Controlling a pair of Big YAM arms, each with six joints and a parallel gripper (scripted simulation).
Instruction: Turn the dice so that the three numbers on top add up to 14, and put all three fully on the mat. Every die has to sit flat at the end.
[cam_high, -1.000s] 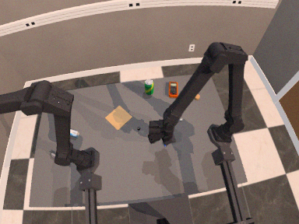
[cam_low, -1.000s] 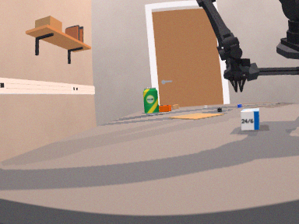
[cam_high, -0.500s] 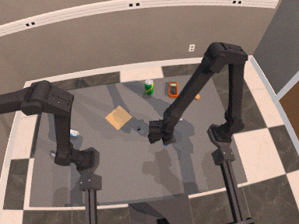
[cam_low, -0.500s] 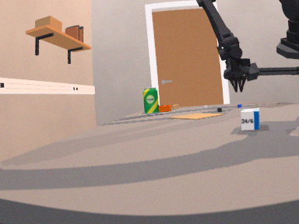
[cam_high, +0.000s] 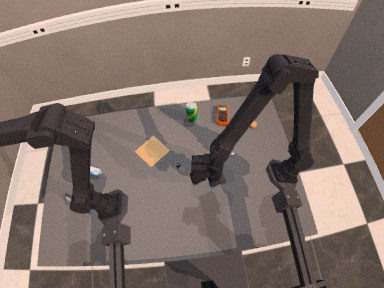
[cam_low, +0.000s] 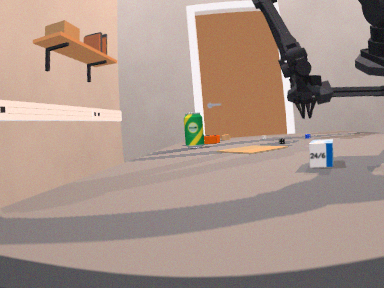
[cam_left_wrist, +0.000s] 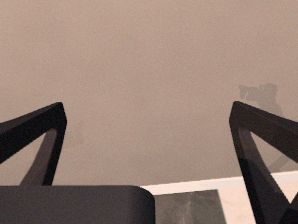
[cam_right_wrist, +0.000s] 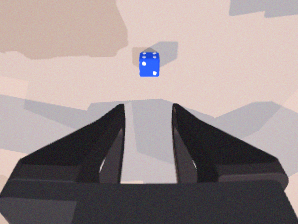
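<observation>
The blue die is 80 mm below my right hand. The rest, counted from my right hand: mat 260 mm ahead, 280 mm to the left, 80 mm below; black die 150 mm ahead, 150 mm to the left, 80 mm below.
</observation>
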